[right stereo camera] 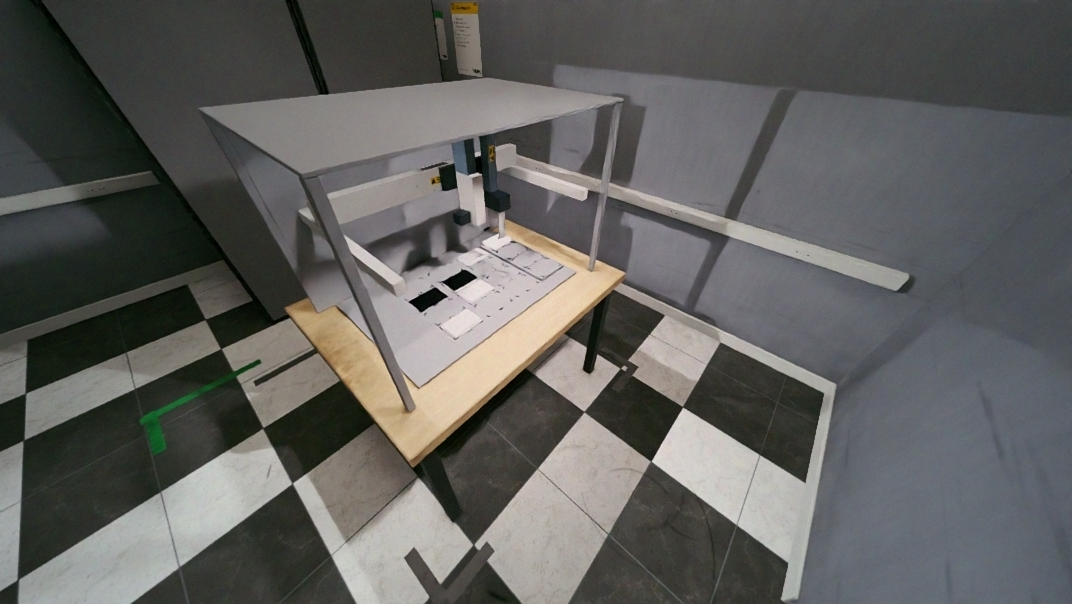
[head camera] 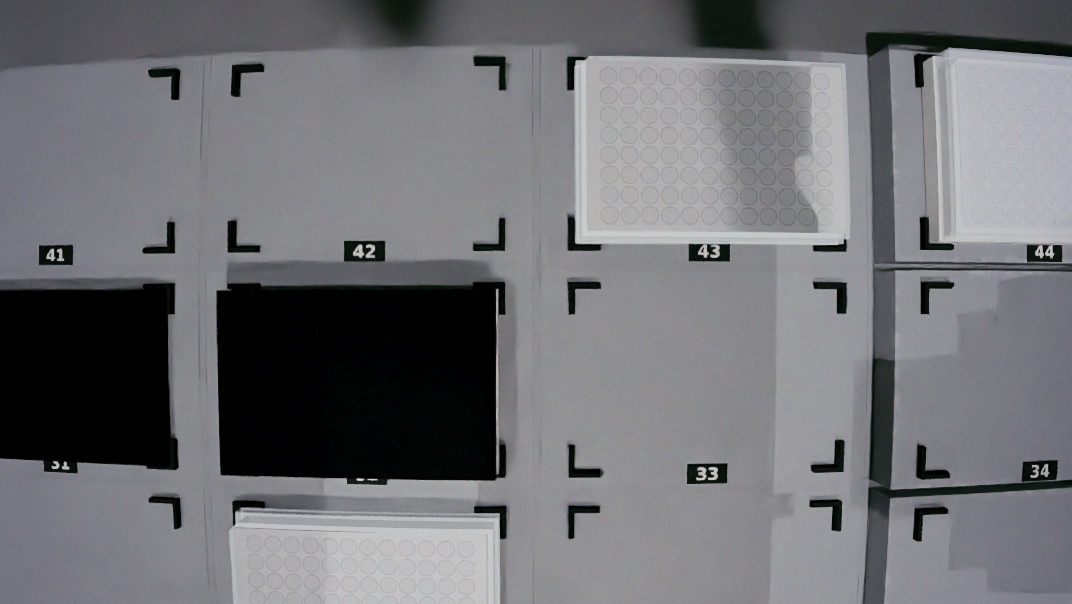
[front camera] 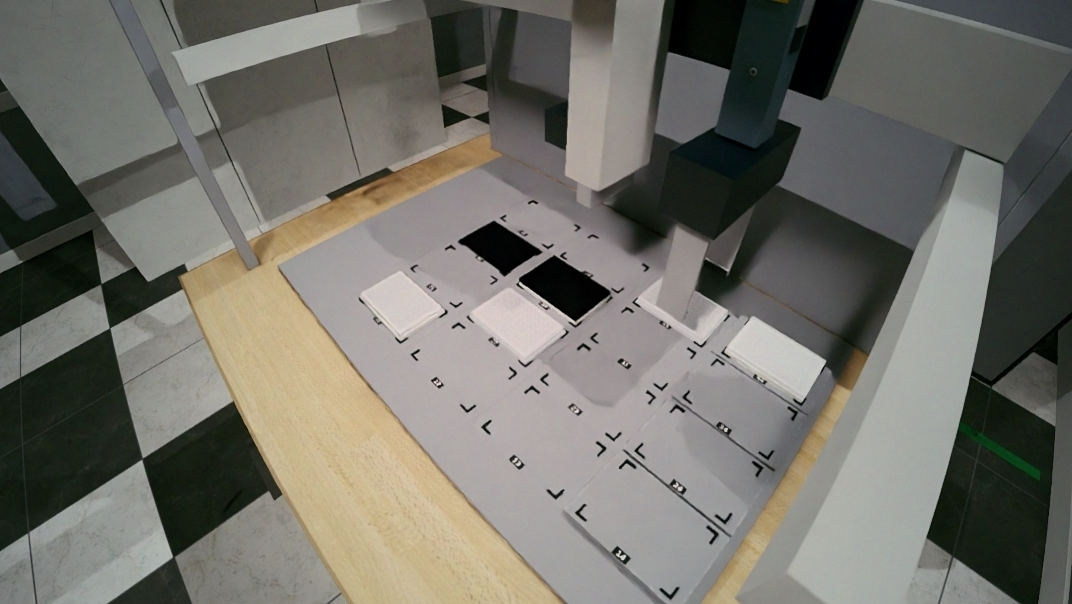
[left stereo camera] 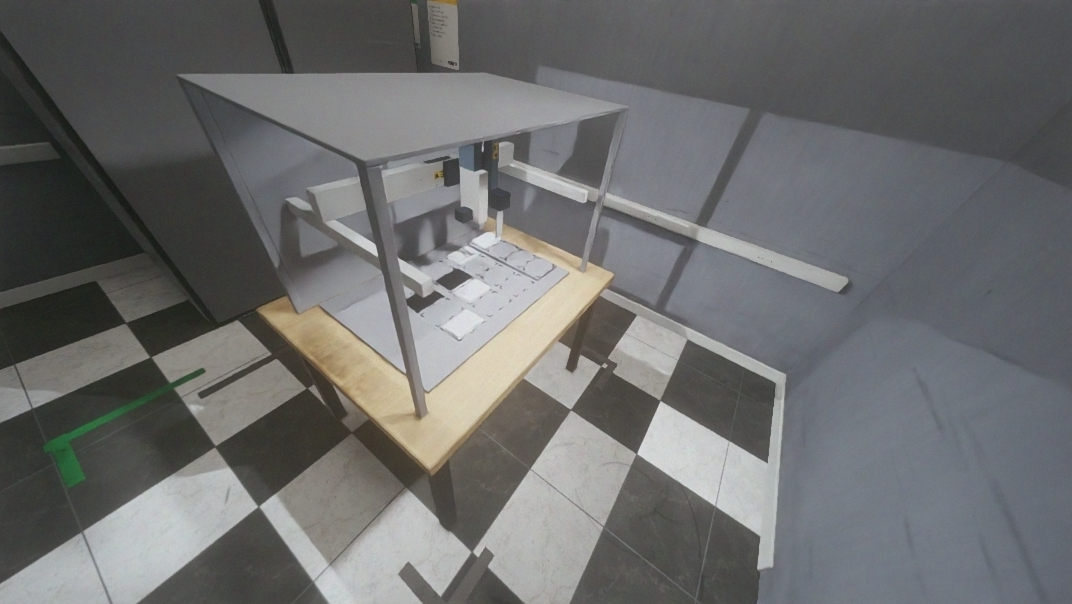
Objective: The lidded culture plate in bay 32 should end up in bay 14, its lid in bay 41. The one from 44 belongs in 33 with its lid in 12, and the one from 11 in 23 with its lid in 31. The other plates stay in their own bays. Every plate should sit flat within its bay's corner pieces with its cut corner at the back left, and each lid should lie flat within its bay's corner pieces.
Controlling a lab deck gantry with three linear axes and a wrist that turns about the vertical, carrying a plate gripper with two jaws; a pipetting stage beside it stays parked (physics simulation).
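Frame: origin at the robot's base, x ahead, y left, z up, level; millimetres.
Seen in the pictures: gripper, fingertip midpoint: (right stereo camera: 494, 233) (front camera: 694, 289) (left stereo camera: 489, 232); robot's base, link origin: (right stereo camera: 455, 339) (front camera: 360, 299) (left stereo camera: 459, 340).
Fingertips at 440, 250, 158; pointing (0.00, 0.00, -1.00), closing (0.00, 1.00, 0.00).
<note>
Offsets run from my fingertips to a thing's top centre, as dx, dy, dz. "*": to the spot under its first point.
The plate in bay 32 @(* -205, +0, -142) (front camera: 564, 288) (head camera: 356, 382) has a black top and pale sides. A flat black piece @(-376, +7, -151) (front camera: 498, 247) (head camera: 78, 371) lies in bay 31; whether it is a lid alone is unclear. A white plate @(+116, +114, -128) (front camera: 776, 356) (head camera: 1012, 146) stands in bay 44, and another white plate @(-376, -207, -144) (front camera: 402, 303) stands in bay 11. Bays 41 and 33 show bare, and so do bays 12, 14 and 23. My gripper (front camera: 699, 288) hangs above the deck, jaws apart with nothing between them. In the front view its near jaw overlaps the plate in bay 43; its exact height is unclear.
A white plate @(-48, +114, -144) (front camera: 716, 318) (head camera: 710, 150) sits in bay 43, and another white plate @(-212, -100, -144) (front camera: 517, 322) (head camera: 365, 562) sits in bay 22. The white pipetting stage (front camera: 611, 112) hangs left of the gripper. Column 4 lies on a slightly raised step at the right.
</note>
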